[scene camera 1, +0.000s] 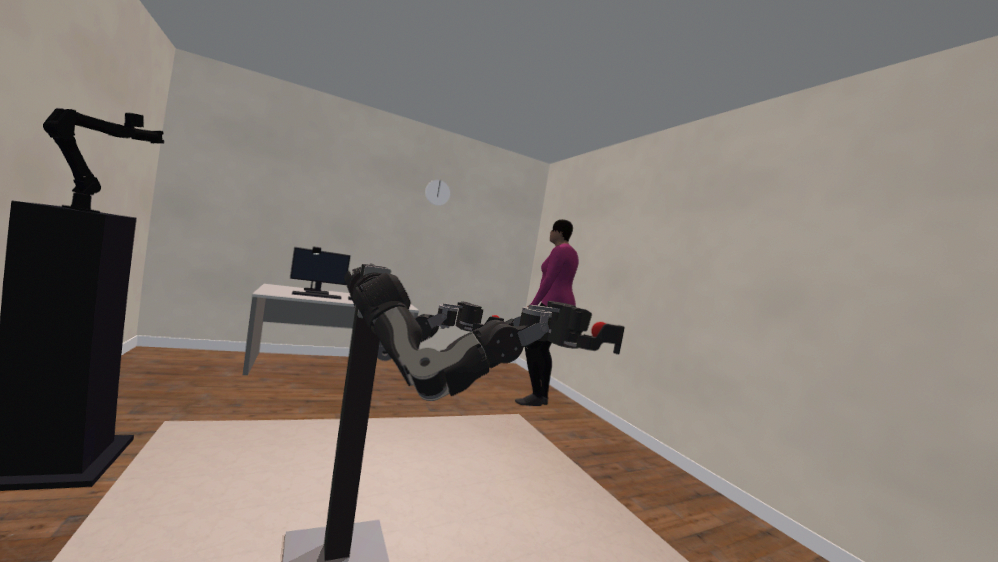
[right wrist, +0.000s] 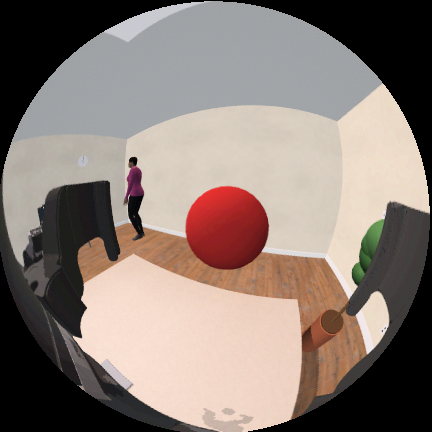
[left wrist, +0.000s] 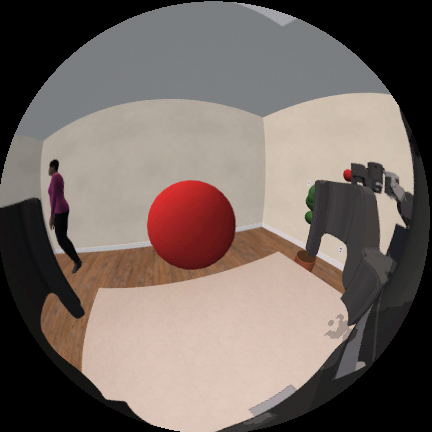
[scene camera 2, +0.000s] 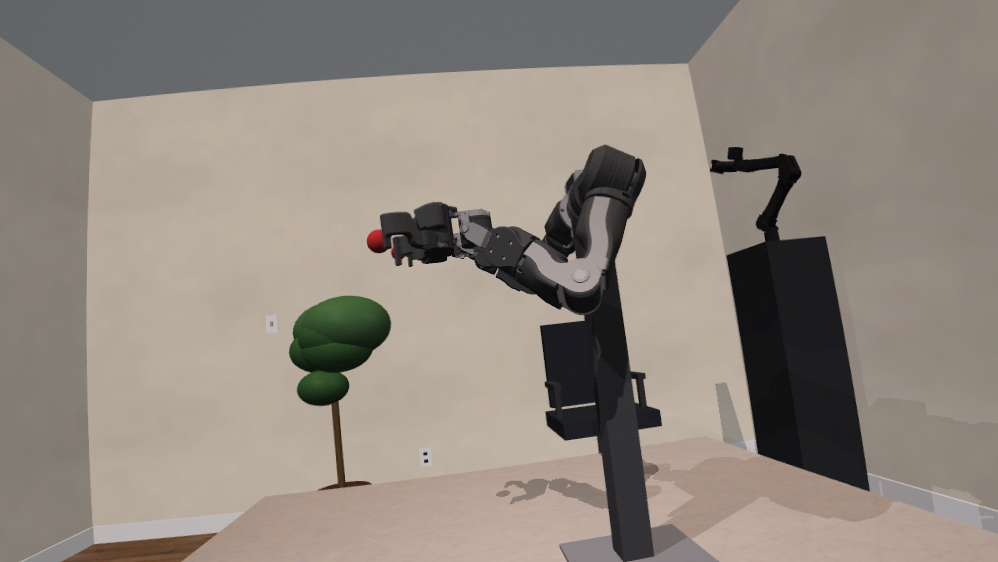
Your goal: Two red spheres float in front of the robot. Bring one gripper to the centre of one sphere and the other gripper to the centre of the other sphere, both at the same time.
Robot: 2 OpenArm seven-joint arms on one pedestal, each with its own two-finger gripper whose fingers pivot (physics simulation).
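Note:
The left gripper [scene camera 2: 397, 249] [left wrist: 195, 281] is open. A red sphere [scene camera 2: 377, 240] [left wrist: 191, 225] shows between its fingers in the left wrist view, higher than the fingertips. In scene camera 2 that sphere sticks out past the finger's front end; in scene camera 1 the sphere [scene camera 1: 495, 318] is mostly hidden behind the right arm. The right gripper [scene camera 1: 608, 336] [right wrist: 233, 284] is open. The other red sphere [scene camera 1: 598, 328] [left wrist: 347, 175] [right wrist: 227, 227] shows between its fingers in the right wrist view, above the tips. In scene camera 1 a finger partly covers it.
A person [scene camera 1: 560, 272] [left wrist: 58, 200] [right wrist: 134, 185] in a magenta top stands beyond the arms. A desk [scene camera 1: 268, 289] with a monitor, a potted plant [scene camera 2: 342, 331], a black chair [scene camera 2: 569, 363] and a dark plinth [scene camera 1: 59, 335] [scene camera 2: 796, 349] bearing another arm stand around.

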